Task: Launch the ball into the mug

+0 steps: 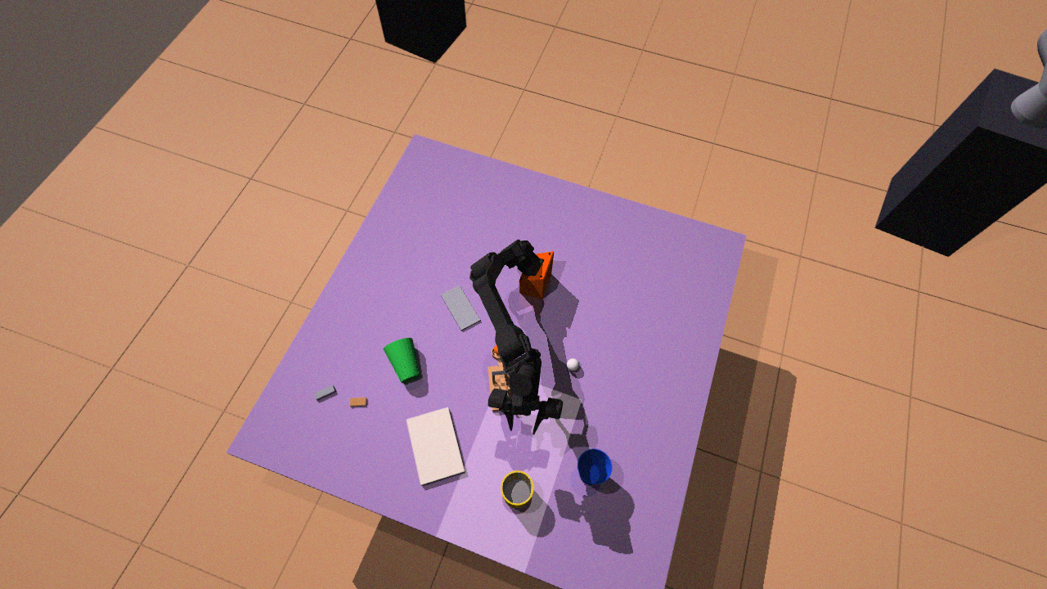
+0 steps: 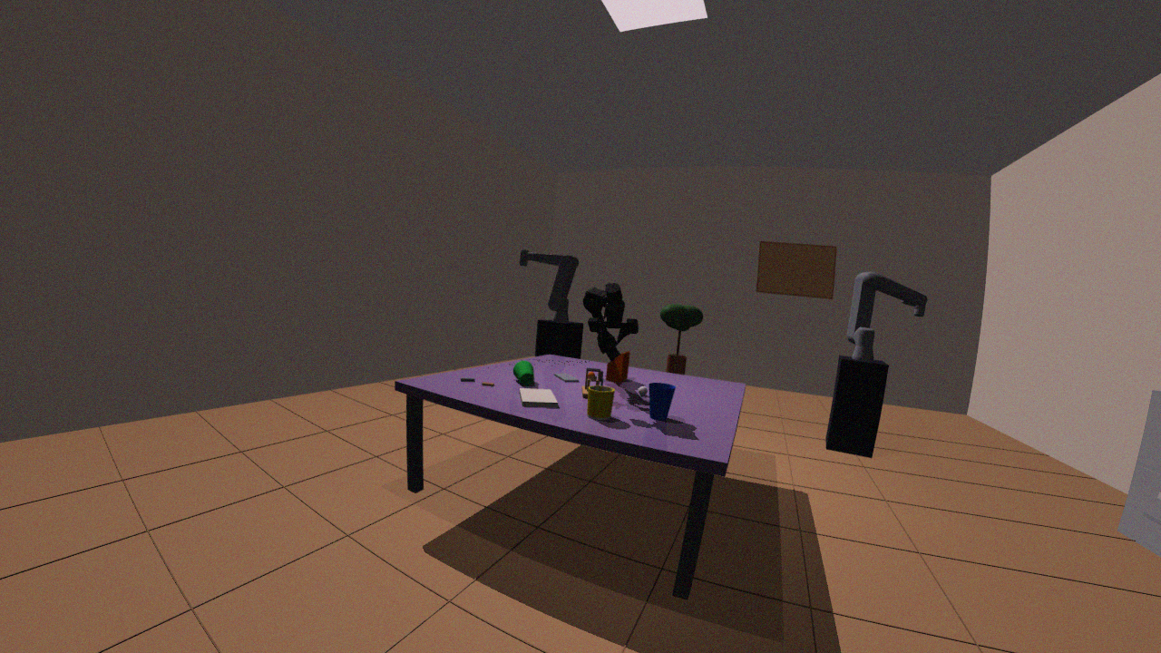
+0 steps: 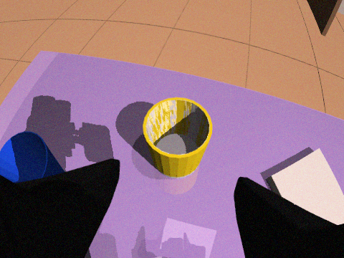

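Right now my gripper tip is 230 mm past the orange ball, 210 mm to the left of it and 190 mm above it. The rest, counted from my gripper tip: yellow mug 220 mm below, 110 mm ahead, 40 mm to the left; tan wooden catapult 200 mm below, 180 mm behind, 160 mm to the right; blue mug 220 mm below, 210 mm to the left, 40 mm behind.
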